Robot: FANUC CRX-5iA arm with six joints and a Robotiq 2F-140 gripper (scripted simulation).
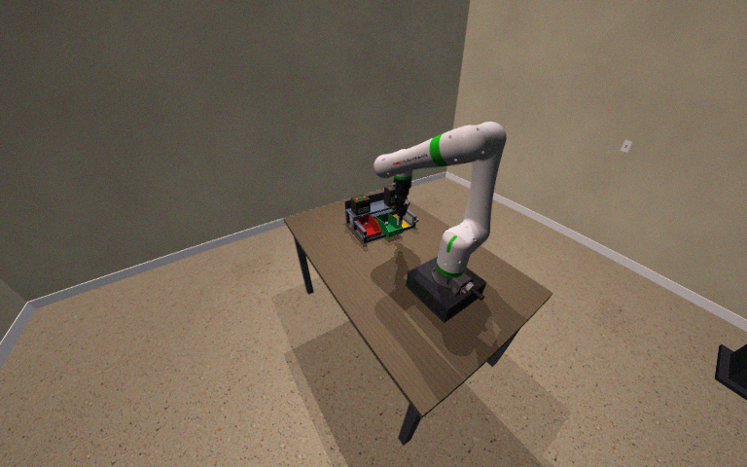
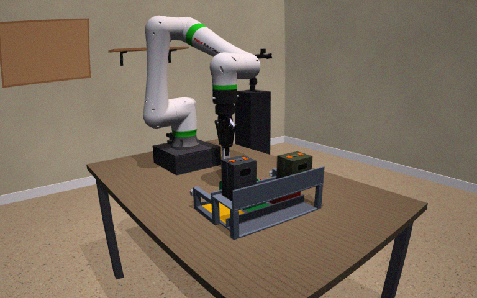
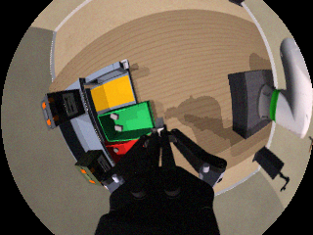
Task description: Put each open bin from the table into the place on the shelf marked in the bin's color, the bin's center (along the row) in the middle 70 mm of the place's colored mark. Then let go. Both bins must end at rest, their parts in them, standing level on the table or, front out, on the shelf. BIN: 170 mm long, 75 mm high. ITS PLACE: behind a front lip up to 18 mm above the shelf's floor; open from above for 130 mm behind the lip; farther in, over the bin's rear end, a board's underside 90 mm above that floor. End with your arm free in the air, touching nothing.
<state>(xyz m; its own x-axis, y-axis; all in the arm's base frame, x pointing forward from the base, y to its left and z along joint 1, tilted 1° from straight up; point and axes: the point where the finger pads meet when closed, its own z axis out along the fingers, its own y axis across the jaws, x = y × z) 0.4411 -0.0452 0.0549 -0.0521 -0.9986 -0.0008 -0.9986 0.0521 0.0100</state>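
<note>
The green bin lies 120 mm ahead of my hand, 100 mm below it and 10 mm to the right of it. From my hand the other things lie so: olive box (280 mm ahead, 100 mm to the left); black box (260 mm ahead, 130 mm to the right, 10 mm above); red bin (180 mm ahead, 110 mm to the left, 110 mm below).
</note>
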